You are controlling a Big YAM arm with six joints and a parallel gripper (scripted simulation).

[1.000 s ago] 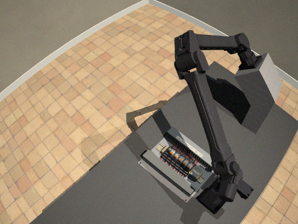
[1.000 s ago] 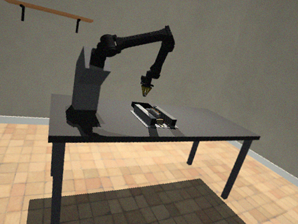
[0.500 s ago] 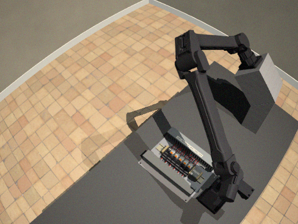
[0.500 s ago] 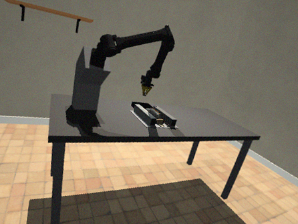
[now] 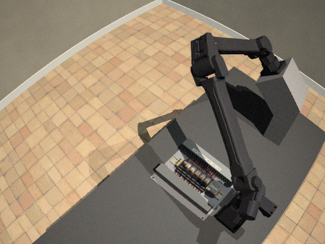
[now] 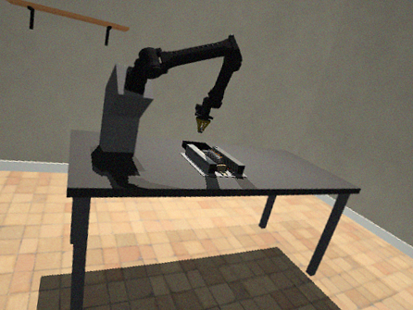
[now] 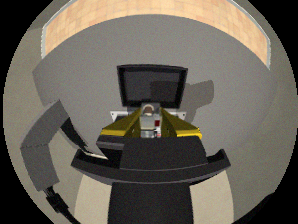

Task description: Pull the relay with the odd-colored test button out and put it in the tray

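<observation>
The relay lies right at my hand. The rest, counted from my hand: black tray 120 mm below.
</observation>
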